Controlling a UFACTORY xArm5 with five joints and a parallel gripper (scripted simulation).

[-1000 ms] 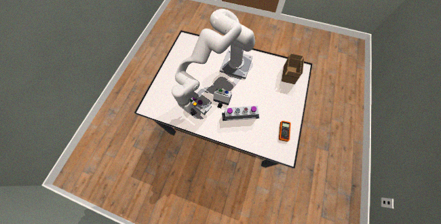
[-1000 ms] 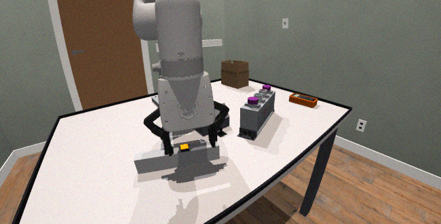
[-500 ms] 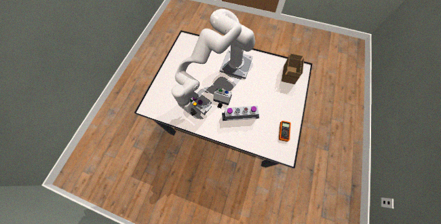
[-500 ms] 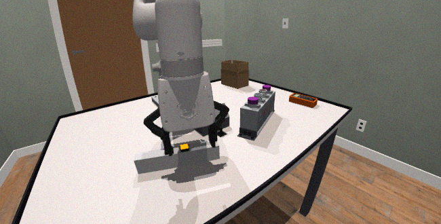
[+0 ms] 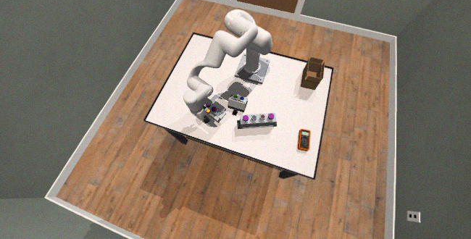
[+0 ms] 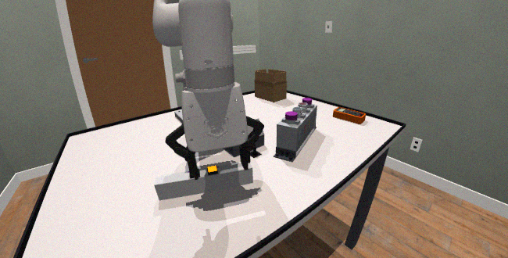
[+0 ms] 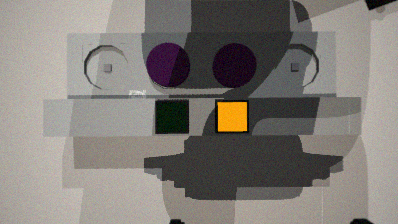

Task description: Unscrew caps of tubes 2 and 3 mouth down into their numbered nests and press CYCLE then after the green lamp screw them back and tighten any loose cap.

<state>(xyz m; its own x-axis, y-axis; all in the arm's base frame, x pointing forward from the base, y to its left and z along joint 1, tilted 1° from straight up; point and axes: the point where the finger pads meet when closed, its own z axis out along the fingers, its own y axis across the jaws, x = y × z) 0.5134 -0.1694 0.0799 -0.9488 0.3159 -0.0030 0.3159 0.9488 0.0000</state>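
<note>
Right now my hand is 10 cm past the purple cap, 3 cm to the right of it and 9 cm above it. From my hand the other things lie so: key housing (20 cm behind, 17 cm to the left, 5 cm below); then blue key (22 cm behind, 19 cm to the left, 4 cm below); then green key (22 cm behind, 15 cm to the left, 4 cm below).
</note>
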